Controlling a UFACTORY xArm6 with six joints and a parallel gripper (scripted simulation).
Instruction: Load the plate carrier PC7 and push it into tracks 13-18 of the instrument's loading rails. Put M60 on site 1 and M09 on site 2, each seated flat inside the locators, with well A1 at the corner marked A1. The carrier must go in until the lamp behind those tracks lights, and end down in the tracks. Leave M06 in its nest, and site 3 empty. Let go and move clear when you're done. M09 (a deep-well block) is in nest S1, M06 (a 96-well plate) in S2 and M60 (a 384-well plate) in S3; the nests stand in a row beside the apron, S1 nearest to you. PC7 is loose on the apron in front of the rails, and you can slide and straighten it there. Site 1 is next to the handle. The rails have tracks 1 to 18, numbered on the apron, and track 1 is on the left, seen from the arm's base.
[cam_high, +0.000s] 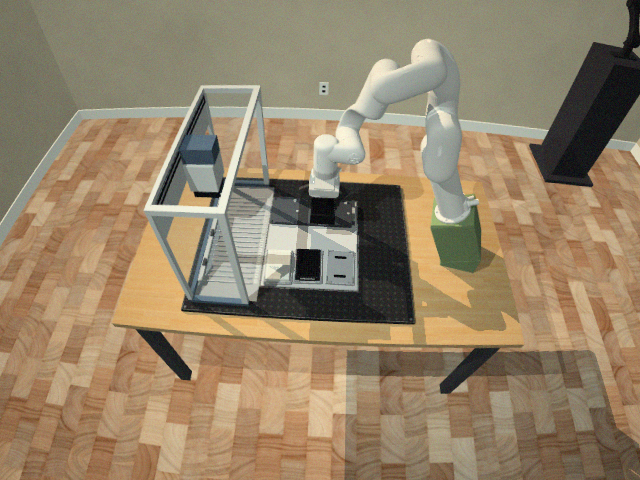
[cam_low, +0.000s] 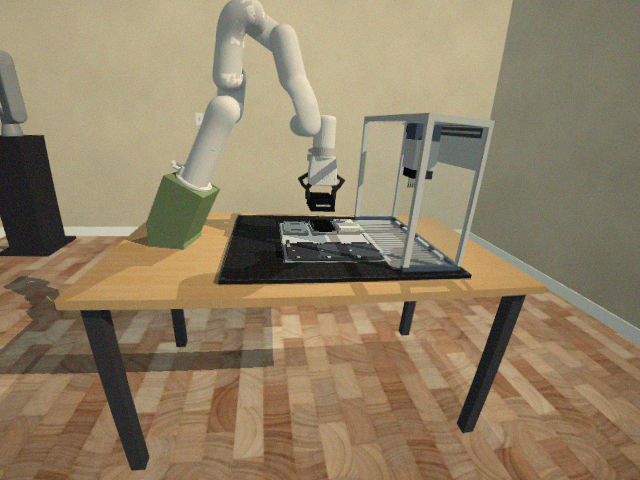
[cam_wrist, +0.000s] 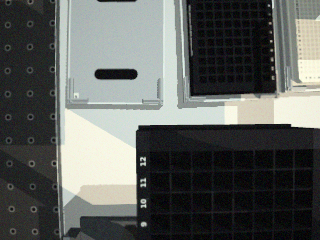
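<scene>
Right now the carrier PC7 is 160 mm below my hand, 100 mm to the right of it and 50 mm ahead of it. Also, from my hand: apron: 170 mm below, 40 mm ahead, 30 mm to the left; then black 96-well plate: 150 mm to the left, 150 mm below, 40 mm ahead; then nest S1: 170 mm below, 150 mm to the left, 70 mm behind.
</scene>
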